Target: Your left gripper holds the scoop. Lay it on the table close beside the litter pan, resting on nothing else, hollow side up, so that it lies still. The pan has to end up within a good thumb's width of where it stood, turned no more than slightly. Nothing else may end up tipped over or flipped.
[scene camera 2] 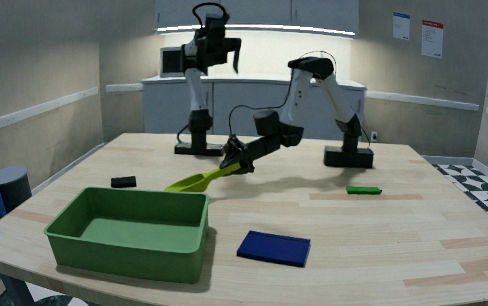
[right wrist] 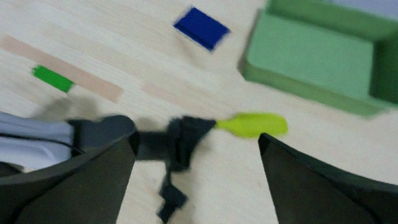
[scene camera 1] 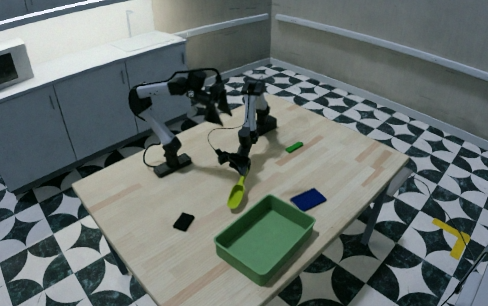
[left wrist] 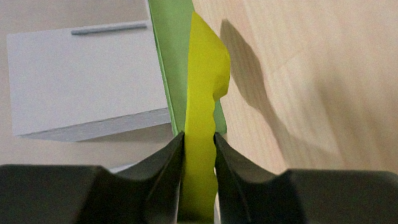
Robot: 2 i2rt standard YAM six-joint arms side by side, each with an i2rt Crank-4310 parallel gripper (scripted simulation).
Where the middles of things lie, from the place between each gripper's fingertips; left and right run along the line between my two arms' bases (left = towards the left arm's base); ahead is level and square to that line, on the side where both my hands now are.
Labels:
My left gripper (scene camera 2: 220,172) is now 5 cm to the left of the yellow-green scoop (scene camera 2: 185,185), 3 cm short of it and 2 cm above it. From my left hand the other things lie so: green litter pan (scene camera 2: 123,220): 32 cm ahead, 13 cm to the right, 4 cm below.
The yellow-green scoop lies 12 cm ahead of my right hand (scene camera 2: 221,76), 2 cm to the right of it and 29 cm below it. The rest, counted from my right hand: green litter pan 40 cm ahead, 10 cm to the right, 30 cm below.

